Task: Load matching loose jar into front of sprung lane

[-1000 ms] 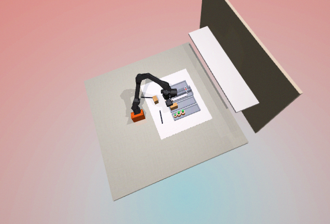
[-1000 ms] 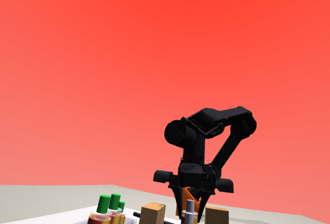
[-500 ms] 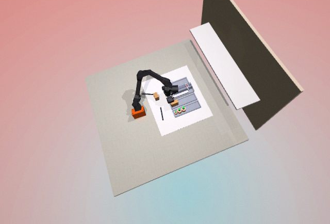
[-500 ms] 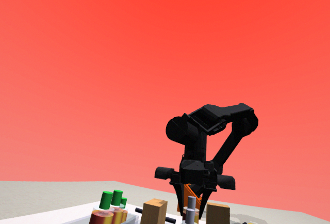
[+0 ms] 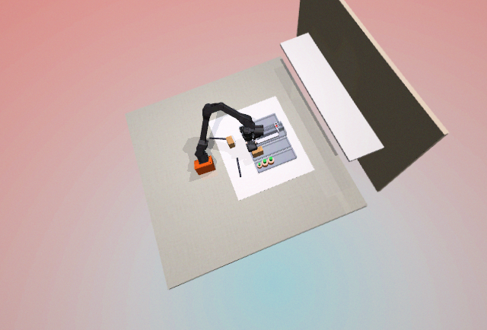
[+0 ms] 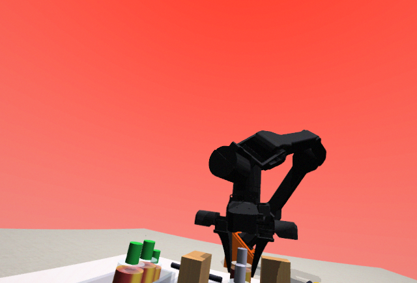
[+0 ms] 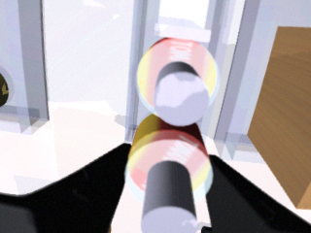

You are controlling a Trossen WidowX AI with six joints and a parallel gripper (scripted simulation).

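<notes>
The wooden block is 120 mm behind my gripper tip, 60 mm to the left of it and 20 mm below it. From my gripper tip the other things lie so: white shelf (520 mm ahead, 320 mm above, 40 mm to the left); then pusher (140 mm ahead, 40 mm to the left).
</notes>
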